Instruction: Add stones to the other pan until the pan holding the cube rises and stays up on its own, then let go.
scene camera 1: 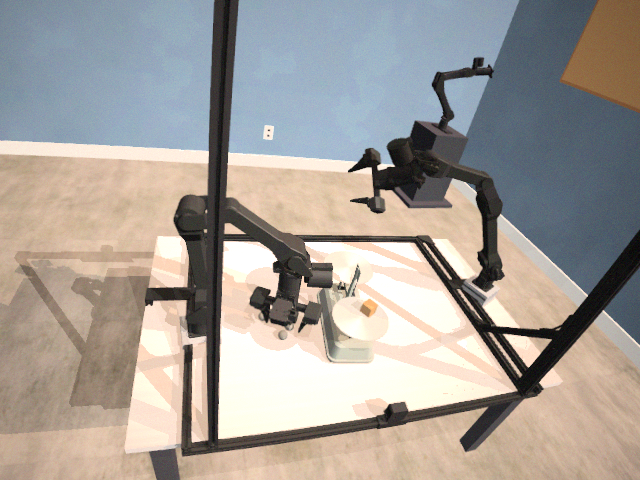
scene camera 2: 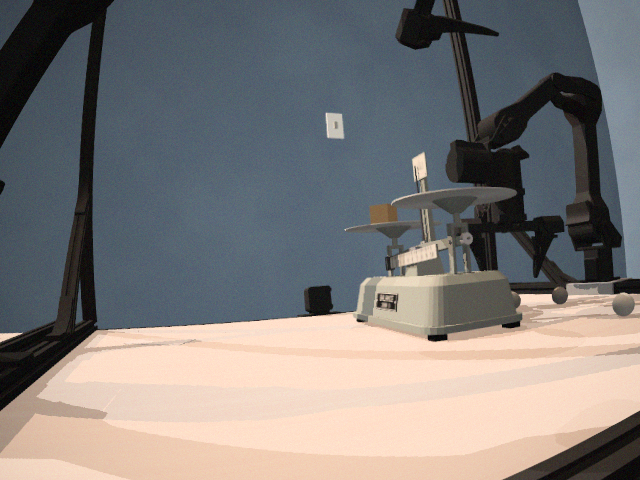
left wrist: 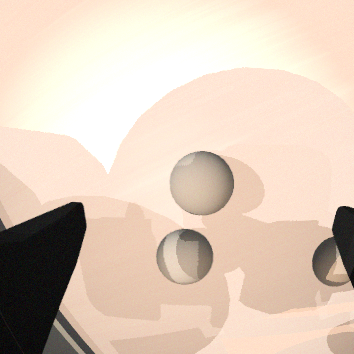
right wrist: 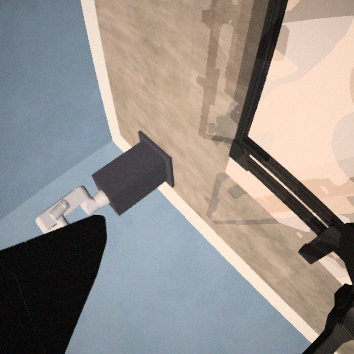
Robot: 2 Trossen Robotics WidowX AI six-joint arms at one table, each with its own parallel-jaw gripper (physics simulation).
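Frame: origin at the left arm's base, x left, y back, z up, level; centimetres.
Seen in the pictures: left gripper, fingertip midpoint: (scene camera 1: 283,327) (scene camera 2: 510,279) (left wrist: 215,218); right gripper, fingertip midpoint: (scene camera 1: 349,186) (right wrist: 230,233); left arm's base, origin of the base link: (scene camera 1: 199,327) (scene camera 2: 599,280); right arm's base, origin of the base link: (scene camera 1: 482,284).
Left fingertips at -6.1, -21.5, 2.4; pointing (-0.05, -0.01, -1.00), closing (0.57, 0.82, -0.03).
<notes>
Offsets run from my left fingertips to a thing's top centre, as dx, dy, dz. "spot": to the spot under its first point.
The orange cube {-7.4, -20.1, +12.8} (scene camera 1: 368,307) (scene camera 2: 383,213) sits on one pan {-8.8, -17.3, +9.8} (scene camera 1: 351,325) (scene camera 2: 356,228) of the grey-green balance (scene camera 1: 350,353) (scene camera 2: 465,304). The beam tilts down on the cube's side. The other pan {+9.6, -21.9, +11.0} (scene camera 1: 343,259) (scene camera 2: 485,194) stands higher; no stone shows on it. My left gripper (scene camera 1: 282,324) (left wrist: 215,218) is open, pointing down over loose round stones beside the balance. One stone {-0.3, -0.3, -1.8} (scene camera 1: 282,334) (left wrist: 202,183) and a second stone {+2.6, -3.1, -1.8} (scene camera 1: 290,326) (left wrist: 184,257) lie between the finger lines in the left wrist view. A third stone {+7.6, +3.5, -1.8} (left wrist: 331,262) is partly behind a finger. My right gripper (scene camera 1: 351,186) is open, raised high and empty.
The balance's upright scale plate {spot: +0.2, -18.3, +14.9} (scene camera 1: 354,279) (scene camera 2: 419,166) rises between the pans. A black frame (scene camera 1: 289,438) borders the table, with a tall post (scene camera 1: 219,155) at the left and a small black box (scene camera 1: 396,411) on the front rail. A dark pedestal (scene camera 1: 431,165) (right wrist: 134,176) stands beyond.
</notes>
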